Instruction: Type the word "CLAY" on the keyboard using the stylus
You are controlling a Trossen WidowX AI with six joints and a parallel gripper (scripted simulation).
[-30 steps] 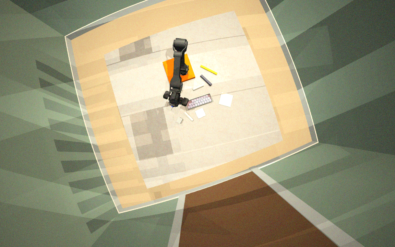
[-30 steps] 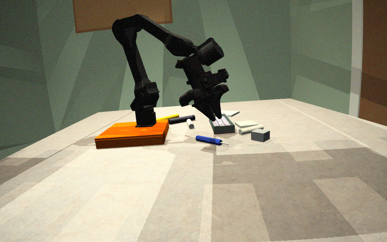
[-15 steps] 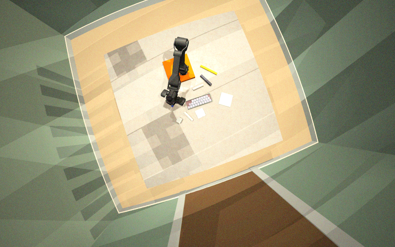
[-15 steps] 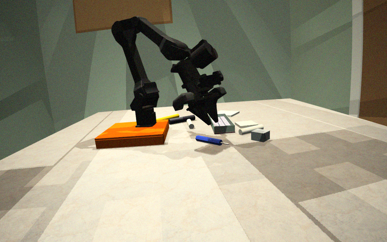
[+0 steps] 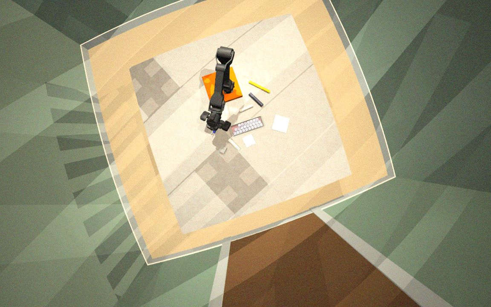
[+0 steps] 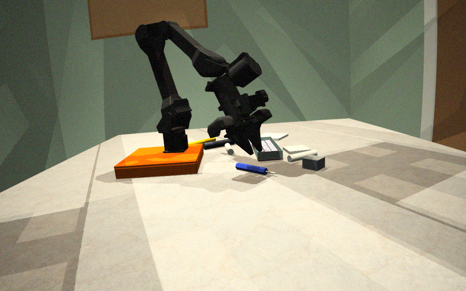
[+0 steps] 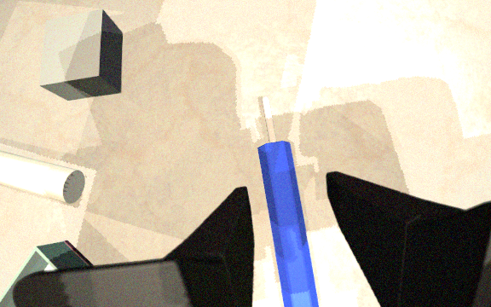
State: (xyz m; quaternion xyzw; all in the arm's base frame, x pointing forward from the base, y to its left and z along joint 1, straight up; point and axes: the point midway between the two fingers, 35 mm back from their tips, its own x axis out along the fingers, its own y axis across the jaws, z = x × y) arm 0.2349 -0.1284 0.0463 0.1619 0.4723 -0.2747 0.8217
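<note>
The blue stylus is 4 cm below my gripper tip, 1 cm to the right of it and 1 cm ahead of it. The rest, counted from my gripper tip: dark cylinder (31 cm to the left, 14 cm behind, 4 cm below); then dark block (14 cm ahead, 4 cm below, 2 cm to the left); then tan card (20 cm to the left, 12 cm ahead, 5 cm below).
</note>
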